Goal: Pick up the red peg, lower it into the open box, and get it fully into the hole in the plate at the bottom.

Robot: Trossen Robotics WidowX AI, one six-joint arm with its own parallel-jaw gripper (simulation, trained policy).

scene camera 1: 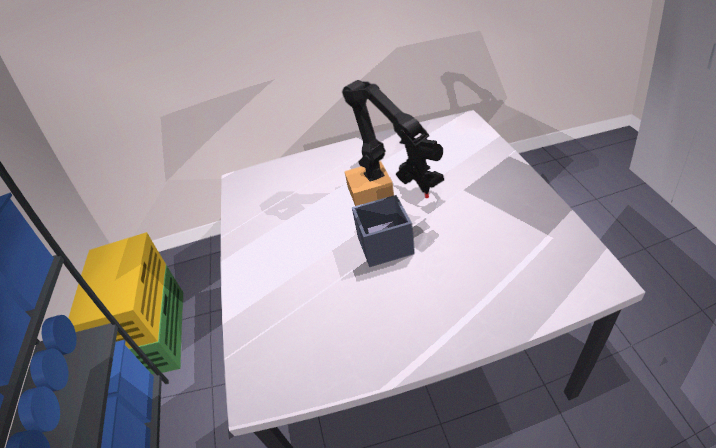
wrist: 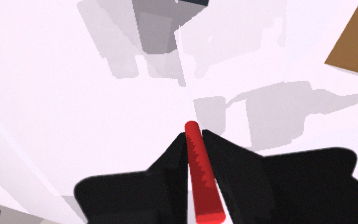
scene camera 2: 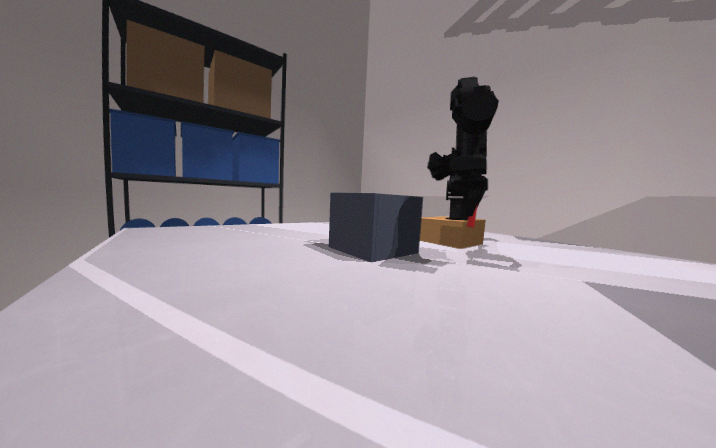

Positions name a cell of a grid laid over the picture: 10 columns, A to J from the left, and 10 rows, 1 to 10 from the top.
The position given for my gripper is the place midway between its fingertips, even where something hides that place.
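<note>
A dark grey box (scene camera 1: F6) is visible. So is my gripper (scene camera 2: G5), which scene camera 1 (scene camera 1: F5) and the wrist view (wrist: F7) show as well.
</note>
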